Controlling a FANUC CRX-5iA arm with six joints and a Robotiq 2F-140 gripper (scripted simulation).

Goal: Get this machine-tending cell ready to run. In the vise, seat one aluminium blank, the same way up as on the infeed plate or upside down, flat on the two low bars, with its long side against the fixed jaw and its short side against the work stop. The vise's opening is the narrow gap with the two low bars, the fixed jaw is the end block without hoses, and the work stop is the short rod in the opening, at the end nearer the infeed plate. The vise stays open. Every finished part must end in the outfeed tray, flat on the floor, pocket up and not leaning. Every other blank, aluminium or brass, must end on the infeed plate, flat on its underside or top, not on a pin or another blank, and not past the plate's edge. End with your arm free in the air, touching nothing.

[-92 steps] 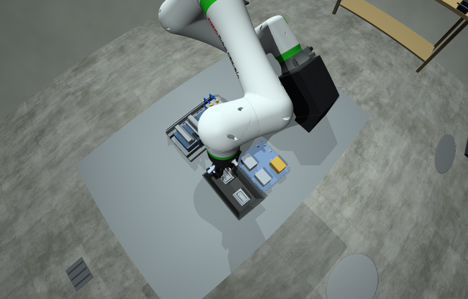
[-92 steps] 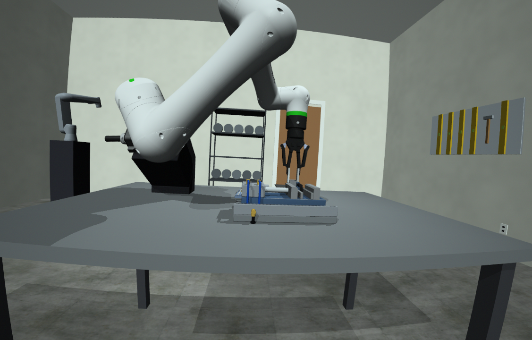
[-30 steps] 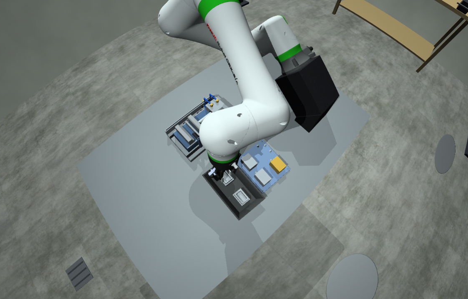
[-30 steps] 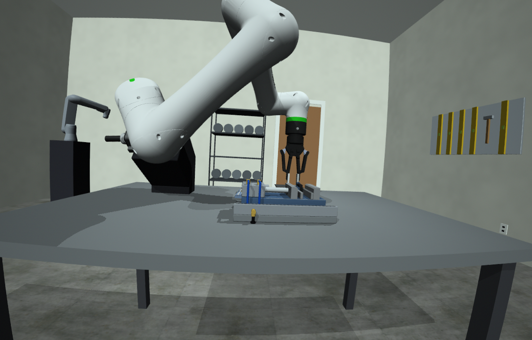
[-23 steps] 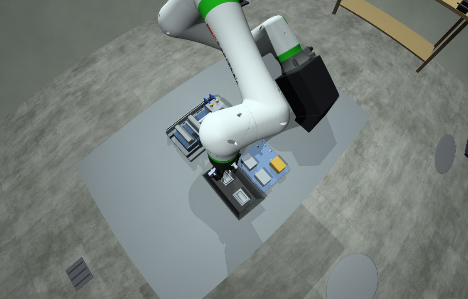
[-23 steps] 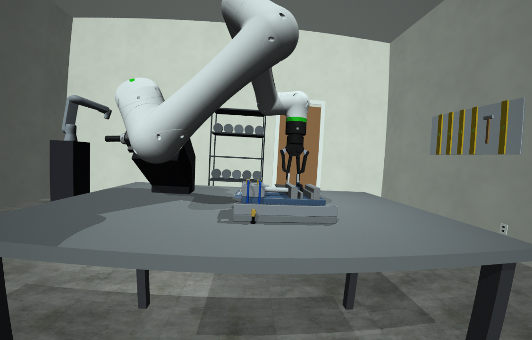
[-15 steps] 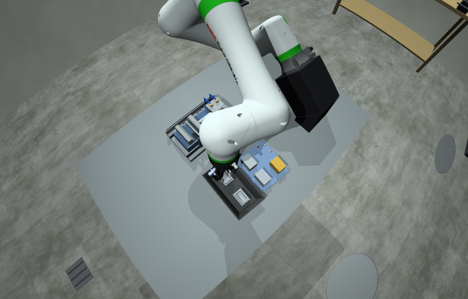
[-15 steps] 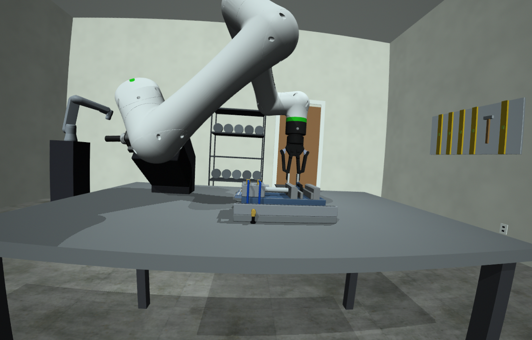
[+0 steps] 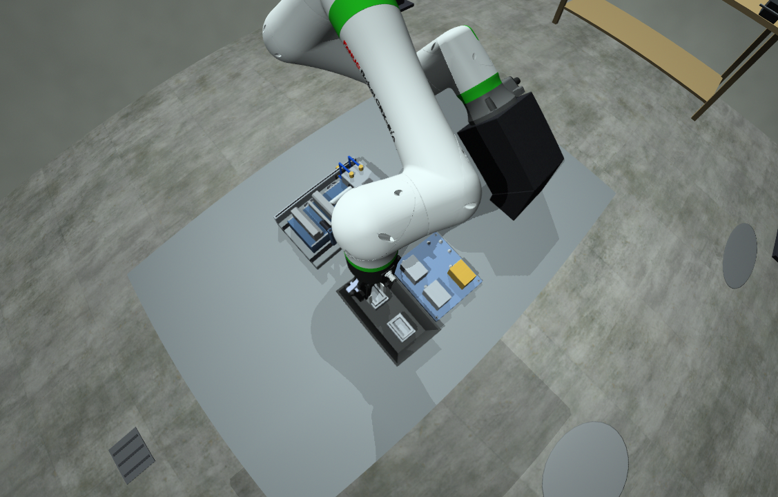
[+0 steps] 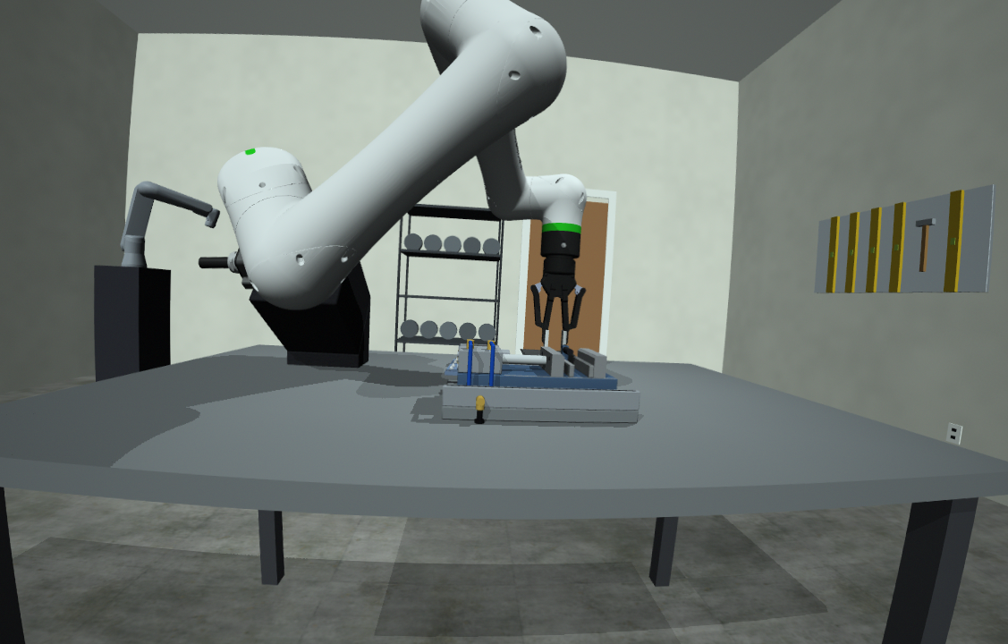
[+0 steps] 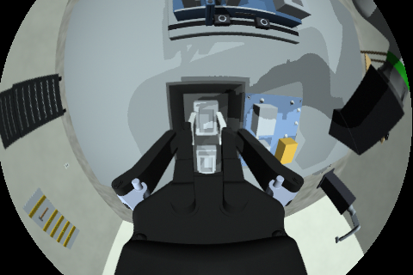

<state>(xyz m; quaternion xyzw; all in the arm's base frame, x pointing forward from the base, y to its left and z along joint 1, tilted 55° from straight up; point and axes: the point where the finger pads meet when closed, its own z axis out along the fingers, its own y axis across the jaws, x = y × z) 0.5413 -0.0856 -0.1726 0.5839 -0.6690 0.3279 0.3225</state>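
The aluminium blank lies 110 mm to the left of my hand, 110 mm behind it and 50 mm below it. From my hand the other things lie so: brass blank 200 mm behind, 120 mm to the left, 50 mm below; then vise 250 mm to the right, 100 mm behind, 40 mm below.
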